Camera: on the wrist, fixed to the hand. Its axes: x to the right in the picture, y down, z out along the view.
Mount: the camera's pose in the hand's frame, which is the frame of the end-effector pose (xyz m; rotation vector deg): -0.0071 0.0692 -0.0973 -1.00 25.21 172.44
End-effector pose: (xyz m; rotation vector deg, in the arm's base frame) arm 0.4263 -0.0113 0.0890 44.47 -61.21 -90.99
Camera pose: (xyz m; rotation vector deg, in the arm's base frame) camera 0.5409 -0.0349 0.1136 -41.46 -33.03 64.95
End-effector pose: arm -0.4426 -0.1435 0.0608 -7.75 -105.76 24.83
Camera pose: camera -0.3575 -0.0597 0.0543 142.83 -17.67 -100.19
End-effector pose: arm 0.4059 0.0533 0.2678 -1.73 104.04 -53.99
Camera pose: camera 0.3584 0.1608 0.2456 121.66 19.39 75.49
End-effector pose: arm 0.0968 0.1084 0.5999 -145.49 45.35 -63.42
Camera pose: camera -0.0050 0.0540 0.6314 41.76 134.04 -2.28
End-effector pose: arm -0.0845 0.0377 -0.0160 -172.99 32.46 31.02
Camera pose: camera -0.0830 -0.0327 0.0807 -16.95 -154.52 19.05
